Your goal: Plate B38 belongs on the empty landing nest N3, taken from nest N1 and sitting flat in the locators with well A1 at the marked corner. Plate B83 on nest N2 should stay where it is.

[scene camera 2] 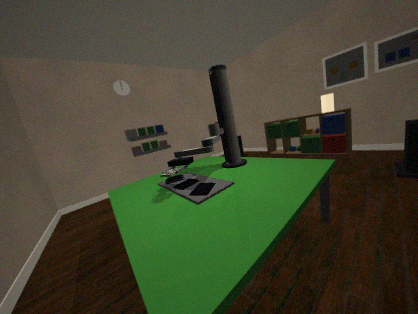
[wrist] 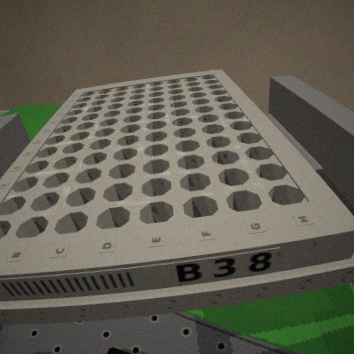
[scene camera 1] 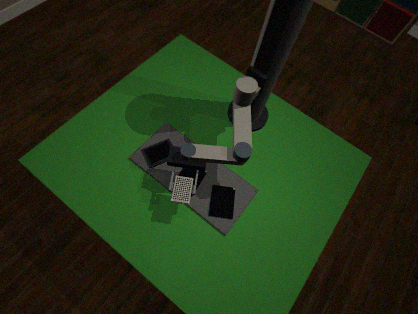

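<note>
Plate B38 (scene camera 1: 182, 189) (scene camera 2: 170, 172) (wrist: 156, 150), a pale many-welled plate, is held level above the front left edge of the grey nest board (scene camera 1: 244, 194) (scene camera 2: 220, 183) (wrist: 75, 336). My gripper (scene camera 1: 184, 182) (wrist: 145, 115) is shut on its two long sides. The B38 label and row letters face the wrist camera; well A1 cannot be made out. The right-hand nest (scene camera 1: 221, 202) (scene camera 2: 203, 189) is bare black. The middle nest (scene camera 1: 201, 178) (scene camera 2: 186, 184) is partly hidden by the arm and plate. The left nest (scene camera 1: 156, 153) seems to bear a dark plate; its label is unreadable.
The arm's forearm (scene camera 1: 214, 152) reaches over the board from the dark column (scene camera 1: 280, 55) (scene camera 2: 225, 115), which stands behind it on the green table (scene camera 1: 300, 200) (scene camera 2: 200, 235). Shadows of arm and plate fall on the table and board. A shelf unit (scene camera 2: 349, 131) stands in the background.
</note>
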